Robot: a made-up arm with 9 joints. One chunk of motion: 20 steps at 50 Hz.
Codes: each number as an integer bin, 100 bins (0 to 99) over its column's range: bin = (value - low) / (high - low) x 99, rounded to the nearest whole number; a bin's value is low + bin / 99 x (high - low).
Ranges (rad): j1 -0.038..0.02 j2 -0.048..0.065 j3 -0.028..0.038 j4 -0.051..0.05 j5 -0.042..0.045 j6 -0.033..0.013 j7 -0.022..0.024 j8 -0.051..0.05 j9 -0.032..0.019
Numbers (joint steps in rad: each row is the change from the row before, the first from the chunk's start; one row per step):
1: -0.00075 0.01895 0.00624 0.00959 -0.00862 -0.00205 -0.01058 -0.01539 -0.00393
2: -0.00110 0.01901 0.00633 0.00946 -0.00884 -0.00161 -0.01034 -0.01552 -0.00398
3: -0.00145 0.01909 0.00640 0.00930 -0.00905 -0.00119 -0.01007 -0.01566 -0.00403
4: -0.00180 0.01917 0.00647 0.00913 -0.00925 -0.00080 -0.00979 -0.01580 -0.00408
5: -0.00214 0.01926 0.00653 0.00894 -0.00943 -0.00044 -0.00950 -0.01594 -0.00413
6: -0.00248 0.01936 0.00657 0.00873 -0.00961 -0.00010 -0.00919 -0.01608 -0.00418
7: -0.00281 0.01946 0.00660 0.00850 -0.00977 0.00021 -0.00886 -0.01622 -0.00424
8: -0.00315 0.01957 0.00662 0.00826 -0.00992 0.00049 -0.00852 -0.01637 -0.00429
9: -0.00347 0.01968 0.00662 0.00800 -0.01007 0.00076 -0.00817 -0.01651 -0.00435
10: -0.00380 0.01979 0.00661 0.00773 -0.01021 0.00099 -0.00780 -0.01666 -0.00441
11: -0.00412 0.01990 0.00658 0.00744 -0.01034 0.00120 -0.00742 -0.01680 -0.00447
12: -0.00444 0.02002 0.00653 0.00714 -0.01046 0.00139 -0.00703 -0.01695 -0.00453
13: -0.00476 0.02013 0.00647 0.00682 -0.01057 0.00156 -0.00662 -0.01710 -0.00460
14: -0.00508 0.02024 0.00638 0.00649 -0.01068 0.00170 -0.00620 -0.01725 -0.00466
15: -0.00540 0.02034 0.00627 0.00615 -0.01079 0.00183 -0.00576 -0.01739 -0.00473
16: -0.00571 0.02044 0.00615 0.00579 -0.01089 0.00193 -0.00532 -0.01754 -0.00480
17: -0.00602 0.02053 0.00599 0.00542 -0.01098 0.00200 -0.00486 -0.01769 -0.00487
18: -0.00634 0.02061 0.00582 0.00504 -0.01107 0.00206 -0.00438 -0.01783 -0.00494
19: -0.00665 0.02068 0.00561 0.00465 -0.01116 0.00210 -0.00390 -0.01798 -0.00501
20: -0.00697 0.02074 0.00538 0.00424 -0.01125 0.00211 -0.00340 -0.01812 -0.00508
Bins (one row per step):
1: 64 59 51 59 38 67 25 35 54
2: 63 59 51 59 38 68 25 35 54
3: 62 59 52 59 37 68 26 35 54
4: 62 59 52 59 37 69 26 35 54
5: 61 59 52 59 37 70 27 34 54
6: 61 59 52 59 37 71 28 34 54
7: 60 59 52 58 37 71 28 34 54
8: 59 59 52 58 37 72 29 34 54
9: 59 59 52 58 36 73 30 34 54
10: 58 59 52 58 36 73 31 34 54
11: 58 59 52 57 36 74 31 34 53
12: 57 60 52 57 36 74 32 33 53
13: 57 60 52 57 36 74 33 33 53
14: 56 60 52 56 36 75 34 33 53
15: 56 60 51 56 36 75 35 33 53
16: 55 60 51 56 35 75 36 33 53
17: 55 60 51 55 35 75 37 33 53
18: 54 60 51 55 35 75 38 33 53
19: 54 60 50 55 35 76 39 32 52
20: 53 60 50 54 35 76 40 32 52

